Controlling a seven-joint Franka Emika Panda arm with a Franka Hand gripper.
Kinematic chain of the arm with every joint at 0, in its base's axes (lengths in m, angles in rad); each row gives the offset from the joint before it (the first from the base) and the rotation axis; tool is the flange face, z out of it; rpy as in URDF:
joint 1: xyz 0 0 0.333 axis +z
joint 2: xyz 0 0 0 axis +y
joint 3: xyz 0 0 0.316 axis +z
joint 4: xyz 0.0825 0 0 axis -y
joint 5: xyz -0.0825 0 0.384 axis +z
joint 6: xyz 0 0 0 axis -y
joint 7: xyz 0.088 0 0 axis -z
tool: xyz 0 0 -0.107 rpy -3.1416 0 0
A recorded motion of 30 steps. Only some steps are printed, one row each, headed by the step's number.
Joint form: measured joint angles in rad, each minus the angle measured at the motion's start. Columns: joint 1, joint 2, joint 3, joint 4, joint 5, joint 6, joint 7.
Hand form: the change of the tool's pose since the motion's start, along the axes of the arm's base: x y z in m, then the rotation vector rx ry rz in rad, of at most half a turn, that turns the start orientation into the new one. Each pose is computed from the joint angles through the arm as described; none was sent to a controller.
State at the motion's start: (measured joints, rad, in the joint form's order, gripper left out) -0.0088 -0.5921 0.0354 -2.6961 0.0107 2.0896 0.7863
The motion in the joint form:
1: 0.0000 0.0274 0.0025 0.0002 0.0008 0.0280 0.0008
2: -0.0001 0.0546 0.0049 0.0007 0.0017 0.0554 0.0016
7: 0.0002 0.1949 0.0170 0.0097 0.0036 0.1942 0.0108
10: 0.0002 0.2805 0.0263 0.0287 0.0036 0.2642 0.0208
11: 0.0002 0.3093 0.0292 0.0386 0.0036 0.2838 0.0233
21: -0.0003 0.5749 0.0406 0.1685 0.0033 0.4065 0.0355
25: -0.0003 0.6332 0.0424 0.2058 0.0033 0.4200 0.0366
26: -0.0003 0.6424 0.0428 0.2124 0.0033 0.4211 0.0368
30: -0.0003 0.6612 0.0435 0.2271 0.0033 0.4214 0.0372
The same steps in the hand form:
1: 0.0050 0.0009 -0.0072 0.0000 -0.0008 0.0012
2: 0.0099 0.0018 -0.0144 0.0002 -0.0015 0.0021
7: 0.0333 0.0069 -0.0507 0.0011 -0.0089 0.0045
10: 0.0478 0.0111 -0.0701 0.0019 -0.0123 0.0042
11: 0.0531 0.0125 -0.0759 0.0026 -0.0130 0.0048
21: 0.1046 0.0211 -0.1280 0.0170 0.0003 0.0050
25: 0.1165 0.0230 -0.1397 0.0208 0.0079 0.0054
26: 0.1185 0.0234 -0.1414 0.0214 0.0094 0.0056
30: 0.1228 0.0241 -0.1448 0.0227 0.0133 0.0058

